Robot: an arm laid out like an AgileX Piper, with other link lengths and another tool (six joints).
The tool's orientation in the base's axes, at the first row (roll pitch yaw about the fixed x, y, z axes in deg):
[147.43 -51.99 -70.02]
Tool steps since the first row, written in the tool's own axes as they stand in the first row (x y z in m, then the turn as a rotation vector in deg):
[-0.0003 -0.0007 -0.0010 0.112 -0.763 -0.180]
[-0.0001 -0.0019 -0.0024 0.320 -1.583 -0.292]
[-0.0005 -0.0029 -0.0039 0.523 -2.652 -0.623]
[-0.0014 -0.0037 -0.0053 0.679 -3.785 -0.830]
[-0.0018 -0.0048 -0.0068 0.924 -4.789 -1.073]
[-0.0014 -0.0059 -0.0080 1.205 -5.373 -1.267]
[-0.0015 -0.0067 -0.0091 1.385 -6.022 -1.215]
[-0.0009 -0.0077 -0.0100 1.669 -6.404 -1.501]
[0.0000 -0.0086 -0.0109 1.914 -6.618 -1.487]
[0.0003 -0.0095 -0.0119 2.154 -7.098 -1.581]
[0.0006 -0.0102 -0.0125 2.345 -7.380 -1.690]
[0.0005 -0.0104 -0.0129 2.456 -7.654 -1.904]
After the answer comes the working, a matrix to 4 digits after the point.
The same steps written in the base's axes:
[0.0009 0.0009 0.0001 0.789 -0.004 -0.071]
[0.0024 0.0018 0.0005 1.632 -0.124 -0.121]
[0.0037 0.0031 0.0007 2.769 -0.093 -0.144]
[0.0047 0.0047 0.0004 3.921 -0.141 -0.289]
[0.0060 0.0060 0.0005 4.981 -0.198 -0.303]
[0.0075 0.0066 0.0011 5.641 -0.268 -0.174]
[0.0085 0.0075 0.0013 6.273 -0.486 -0.275]
[0.0098 0.0077 0.0019 6.770 -0.462 -0.029]
[0.0111 0.0079 0.0028 7.018 -0.639 0.086]
[0.0123 0.0084 0.0033 7.545 -0.755 0.165]
[0.0132 0.0086 0.0036 7.880 -0.808 0.278]
[0.0134 0.0090 0.0036 8.219 -0.730 0.386]

The tool's axes in the first row as the columns of a matrix, in the base's axes (rounded; the answer above uses it unrounded):
[0.2104 -0.9369 -0.2790]
[-0.5787 0.1107 -0.8080]
[0.7879 0.3315 -0.5190]

